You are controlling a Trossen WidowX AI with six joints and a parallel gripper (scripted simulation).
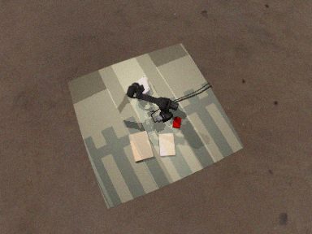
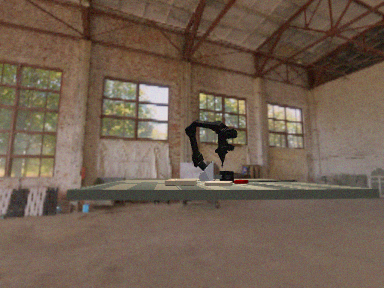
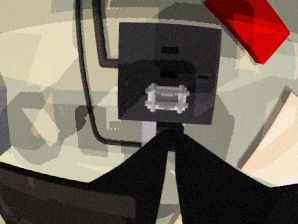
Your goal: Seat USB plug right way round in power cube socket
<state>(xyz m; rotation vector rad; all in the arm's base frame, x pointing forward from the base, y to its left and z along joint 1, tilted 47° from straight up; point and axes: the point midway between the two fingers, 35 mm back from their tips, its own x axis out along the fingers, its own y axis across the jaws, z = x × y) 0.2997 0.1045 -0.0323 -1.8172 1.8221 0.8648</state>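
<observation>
My gripper tip is 2 cm above the grey USB plug. The rest, counted from my gripper tip: red block (12 cm below, 10 cm to the left, 8 cm ahead).
</observation>
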